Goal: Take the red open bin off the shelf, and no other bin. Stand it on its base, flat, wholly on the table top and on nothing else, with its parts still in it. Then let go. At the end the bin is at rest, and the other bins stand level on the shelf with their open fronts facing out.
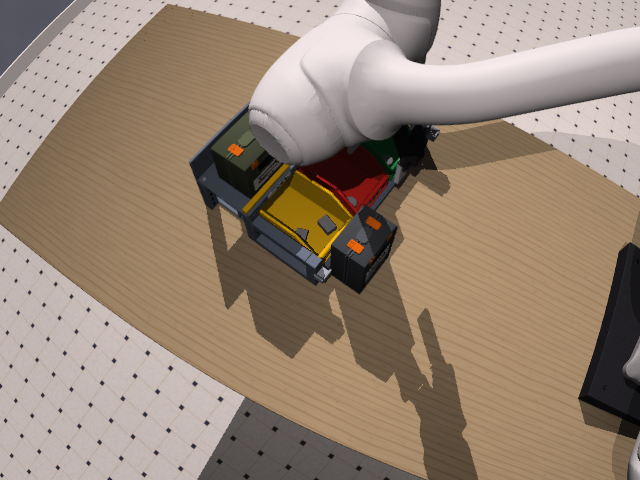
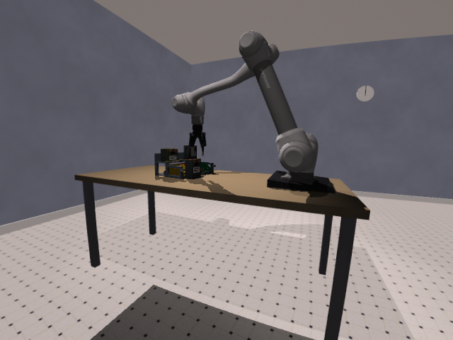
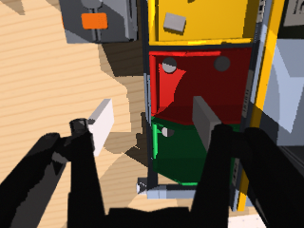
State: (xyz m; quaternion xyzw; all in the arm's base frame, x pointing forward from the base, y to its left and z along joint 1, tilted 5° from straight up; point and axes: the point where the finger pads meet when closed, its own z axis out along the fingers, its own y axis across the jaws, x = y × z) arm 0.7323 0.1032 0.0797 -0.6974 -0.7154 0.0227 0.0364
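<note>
Now: hand 80 mm short of the red open bin and 130 mm above it. From my hand the other things lie so: green bin 80 mm ahead, 110 mm to the right, 130 mm below; yellow bin 80 mm ahead, 110 mm to the left, 130 mm below.
</note>
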